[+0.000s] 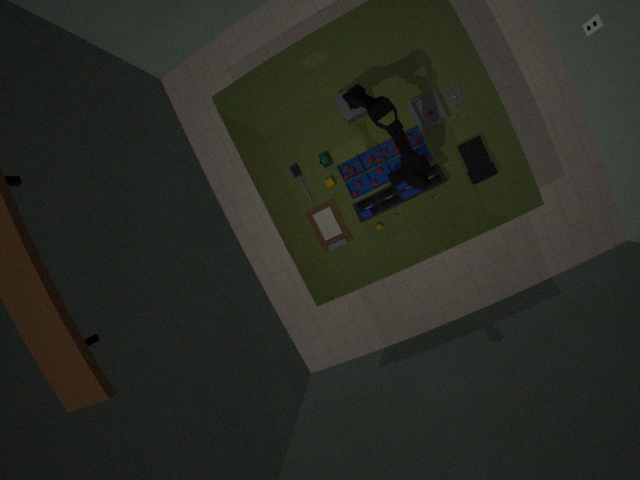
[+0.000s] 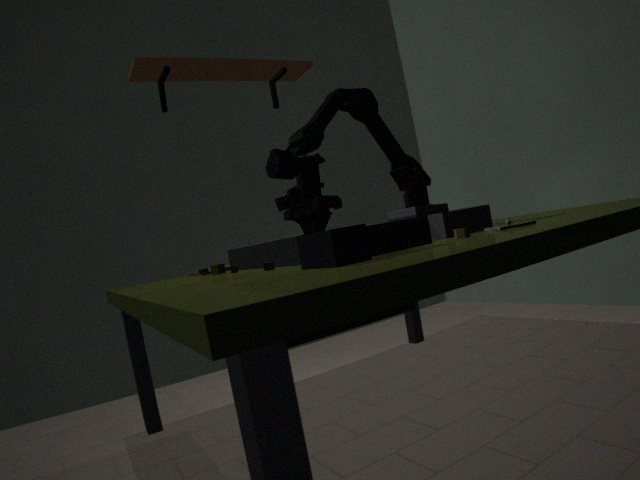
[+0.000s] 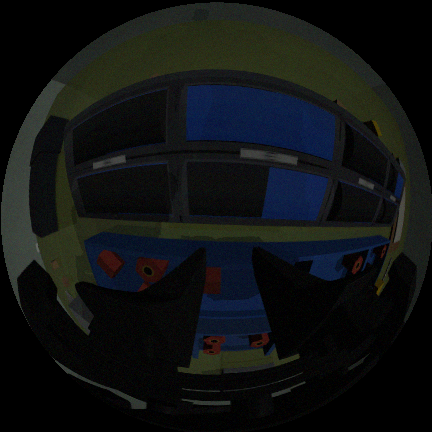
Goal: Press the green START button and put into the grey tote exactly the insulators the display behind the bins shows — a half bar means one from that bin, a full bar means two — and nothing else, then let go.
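Places are measured from the arm's base along level axes (x down, y back, z left), in metres.
Where they show: gripper, fingertip midpoint: (image 3: 229, 253); arm's base at its link origin: (image 1: 354, 101) (image 2: 418, 207).
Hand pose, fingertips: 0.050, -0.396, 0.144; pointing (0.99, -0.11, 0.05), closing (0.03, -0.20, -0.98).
Note:
Each offset is from my fingertips to the top centre of the thing, as dx, dy, dz. "*": to the spot under its first point.
My gripper (image 1: 413, 179) (image 2: 313, 229) (image 3: 229, 253) is partly open and empty, pointing down over the blue bins {+0.000, +0.062, +0.078} (image 1: 356, 192) (image 3: 145, 243). Red insulators lie in the bins; one insulator {+0.005, +0.036, +0.010} (image 3: 212, 280) shows beside the left finger, another {+0.004, +0.034, +0.059} (image 3: 151, 270) further left. The fingers hide part of the bins. The black display (image 1: 442, 178) (image 3: 176, 192) behind them shows a long blue bar {-0.029, -0.091, -0.005} (image 3: 260, 117) above a shorter one {-0.013, -0.047, -0.013} (image 3: 295, 192), and a blue patch {* -0.027, -0.122, -0.240} (image 1: 366, 212) at one end. The grey tote {-0.020, +0.258, +0.176} (image 1: 420, 126) holds a red insulator {+0.004, +0.248, +0.191} (image 1: 430, 112). The green START button {-0.007, +0.186, -0.361} (image 1: 324, 159) stands beyond the bins' other end.
A brown frame {+0.016, -0.141, -0.445} (image 1: 342, 221), a yellow cube {-0.005, +0.068, -0.372} (image 1: 329, 182) and a long-handled tool {* +0.030, +0.081, -0.505} (image 1: 305, 188) lie near the button side. Another yellow cube {+0.008, -0.211, -0.201} (image 1: 378, 226) lies behind the display. A dark box {-0.022, -0.028, +0.341} (image 1: 477, 160) and a flat grey piece {+0.018, +0.297, +0.327} (image 1: 454, 96) lie on the tote side.

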